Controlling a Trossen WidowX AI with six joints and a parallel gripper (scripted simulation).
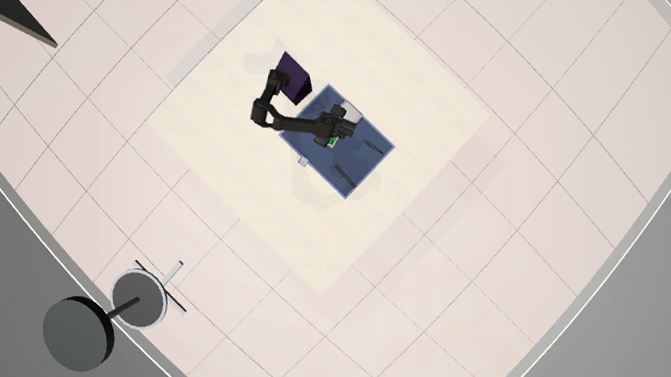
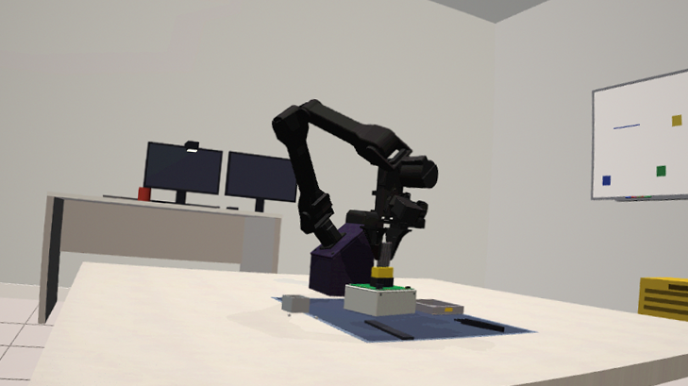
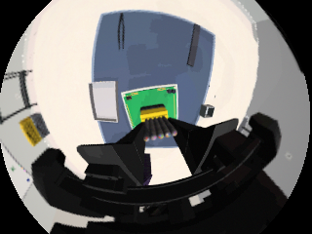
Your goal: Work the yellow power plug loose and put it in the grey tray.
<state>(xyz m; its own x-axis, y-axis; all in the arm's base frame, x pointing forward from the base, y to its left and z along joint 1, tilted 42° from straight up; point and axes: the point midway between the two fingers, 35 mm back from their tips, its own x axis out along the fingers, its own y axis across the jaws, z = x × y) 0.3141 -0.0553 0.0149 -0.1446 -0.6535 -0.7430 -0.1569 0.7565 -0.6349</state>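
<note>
The yellow power plug is 20 mm below my gripper tip. From my gripper tip the other things lie so: grey tray 140 mm to the left, 110 mm below, 10 mm ahead; then blue mat 110 mm below, 50 mm ahead.
</note>
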